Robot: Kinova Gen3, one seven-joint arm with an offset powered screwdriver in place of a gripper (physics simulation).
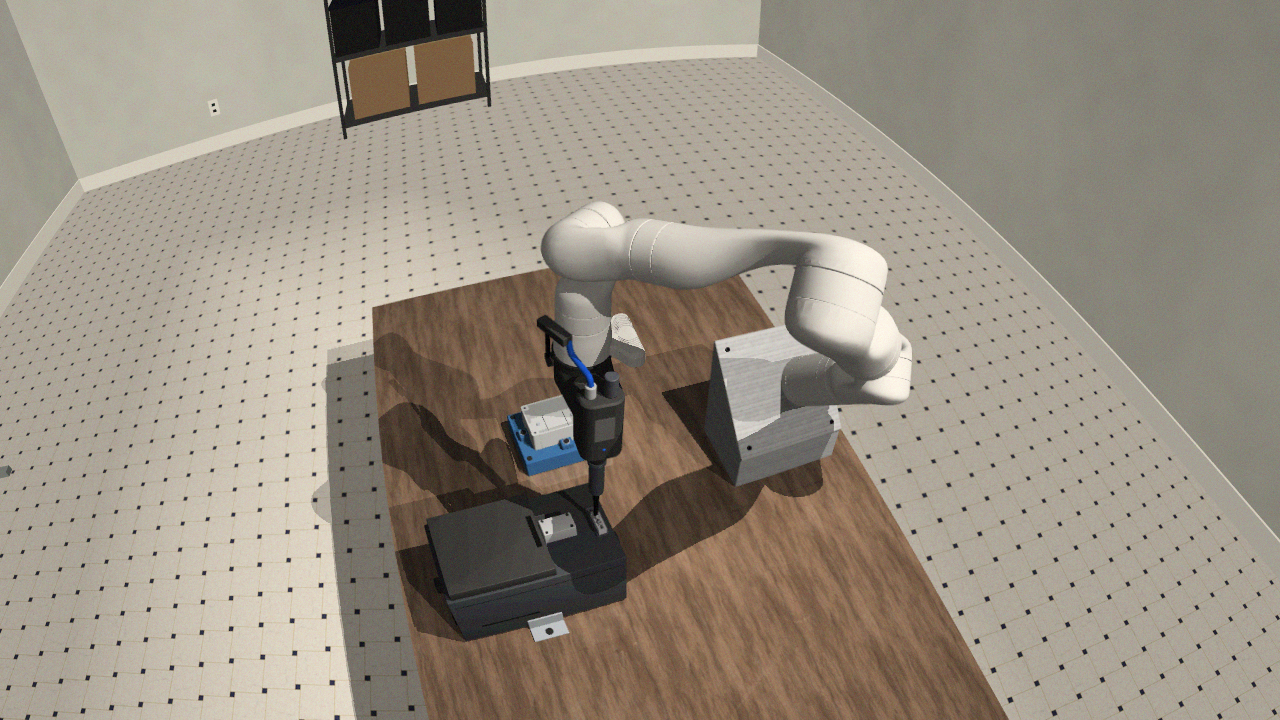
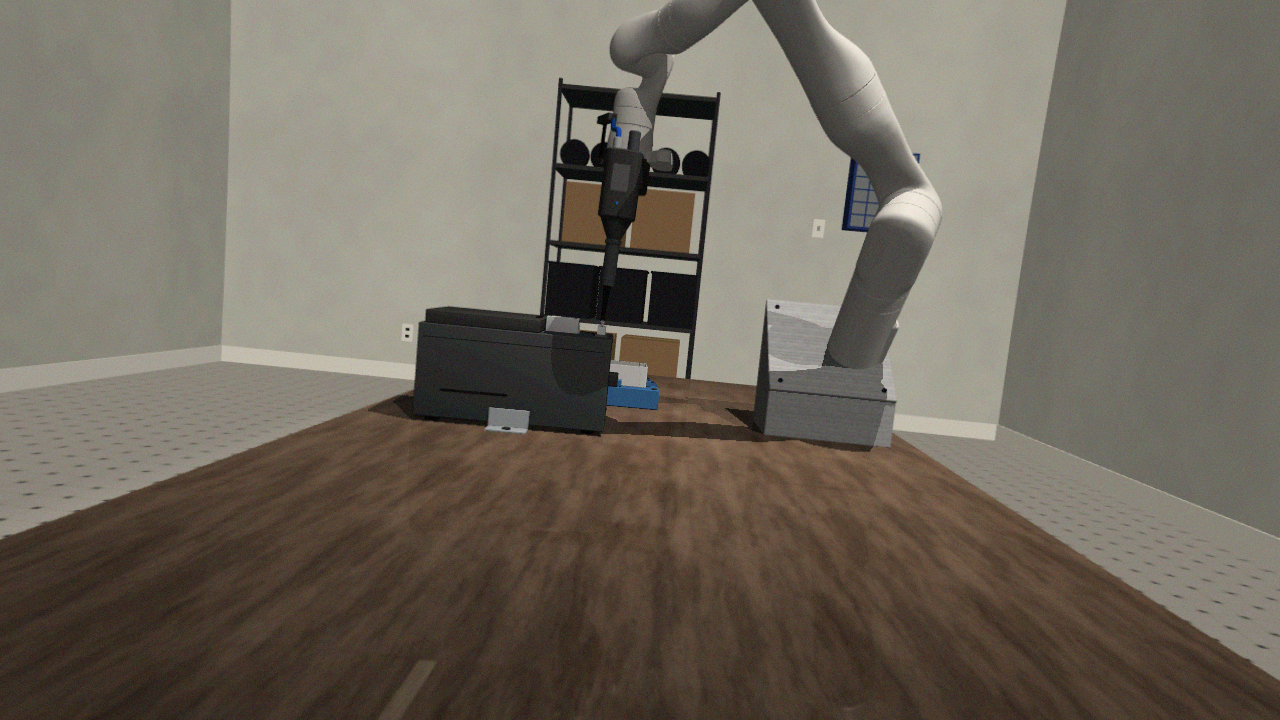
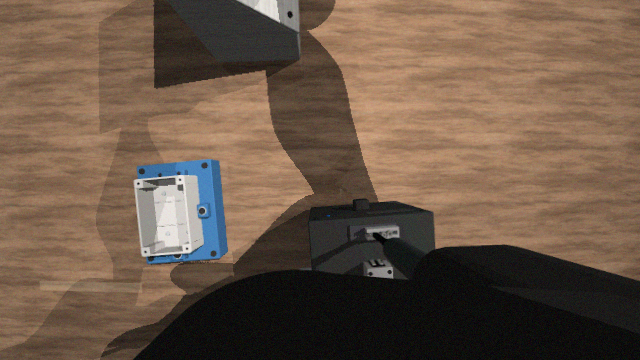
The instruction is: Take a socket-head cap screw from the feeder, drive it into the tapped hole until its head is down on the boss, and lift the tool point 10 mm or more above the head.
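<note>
The black screw feeder (image 1: 537, 608) (image 2: 510, 376) (image 3: 420, 225) stands on the table. A small light metal pick-up block (image 1: 600, 526) (image 2: 601, 330) (image 3: 391, 231) is on its top. My screwdriver, the gripper (image 1: 596, 514) (image 2: 603, 320) (image 3: 377, 236), points down with its tip at this block. Touching or slightly above, I cannot tell, and no screw can be made out on the bit. A white open box (image 1: 544, 423) (image 2: 632, 374) (image 3: 194, 215) sits on a blue fixture (image 1: 541, 462) (image 2: 632, 396) (image 3: 217, 200). A small blue boss (image 3: 202, 210) with a dark hole is beside the box.
The grey arm pedestal (image 1: 778, 456) (image 2: 823, 416) (image 3: 260, 47) stands on the wooden table (image 1: 716, 626) (image 2: 662, 537) (image 3: 500, 125). A small metal bracket (image 1: 548, 628) (image 2: 508, 419) lies at the feeder's front. A shelf rack (image 1: 341, 89) (image 2: 705, 223) stands by the wall.
</note>
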